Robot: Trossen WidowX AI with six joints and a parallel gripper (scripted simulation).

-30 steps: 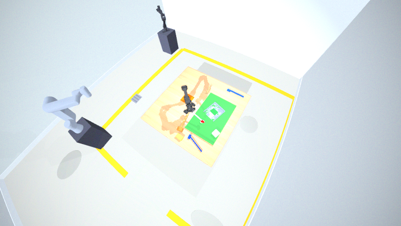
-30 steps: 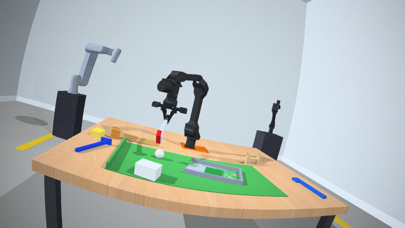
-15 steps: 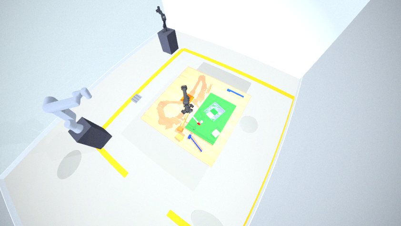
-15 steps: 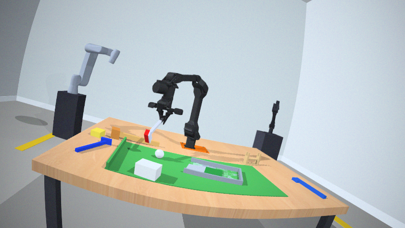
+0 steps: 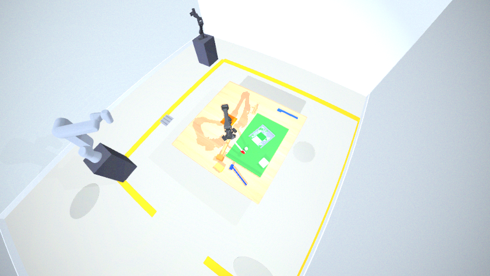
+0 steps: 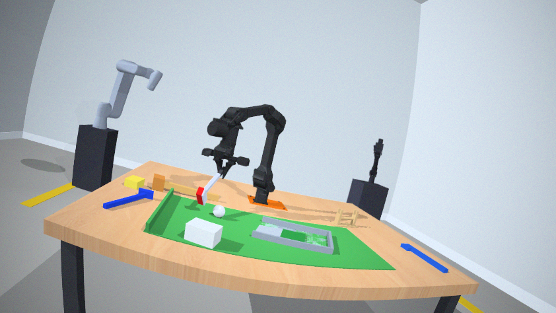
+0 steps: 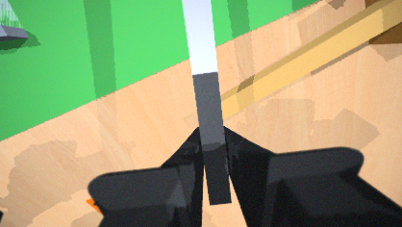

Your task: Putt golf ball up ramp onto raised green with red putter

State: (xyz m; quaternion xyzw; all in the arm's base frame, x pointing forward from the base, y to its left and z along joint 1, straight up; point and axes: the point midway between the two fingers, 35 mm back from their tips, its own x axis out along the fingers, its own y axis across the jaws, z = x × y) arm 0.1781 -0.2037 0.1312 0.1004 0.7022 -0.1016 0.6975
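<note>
My gripper tip is 120 mm short of the red putter and 30 mm to the left of it. Also, from my gripper tip: white golf ball (220 mm ahead, 70 mm below); then yellow cube (80 mm ahead, 350 mm to the right, 80 mm below); then green wall (300 mm ahead, 190 mm to the right, 80 mm below).
</note>
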